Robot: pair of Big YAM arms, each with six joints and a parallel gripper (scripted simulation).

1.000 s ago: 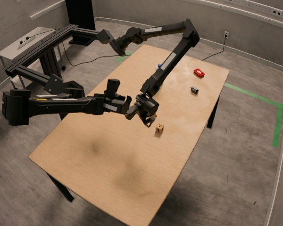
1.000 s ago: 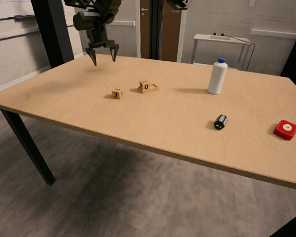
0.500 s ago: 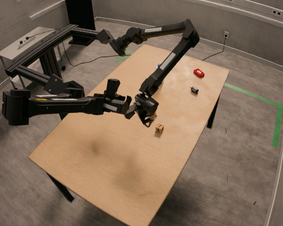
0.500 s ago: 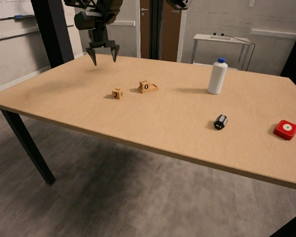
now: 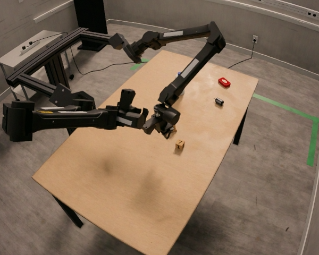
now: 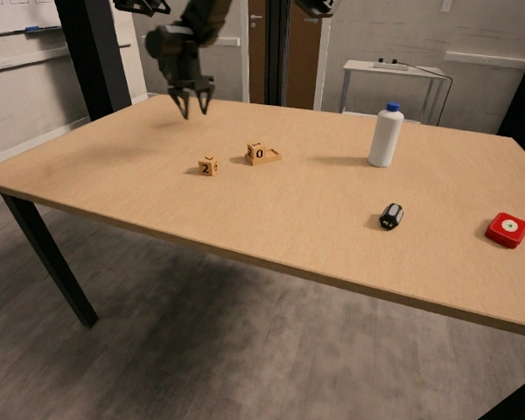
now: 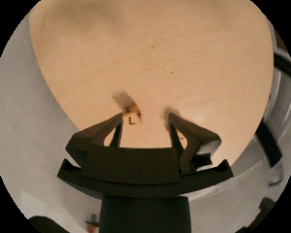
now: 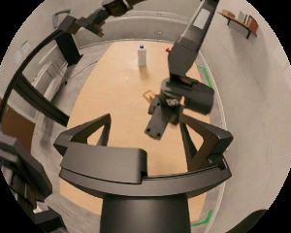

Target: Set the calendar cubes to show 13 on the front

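Right now my left hand is 2 cm past the wooden digit cube, 16 cm to the right of it and 10 cm above it. From my left hand the other things lie so: white bottle (9 cm behind, 51 cm to the left, 5 cm below); wooden cube (7 cm ahead, 5 cm to the left, 11 cm below); wooden tray (4 cm behind, 18 cm to the left, 12 cm below).
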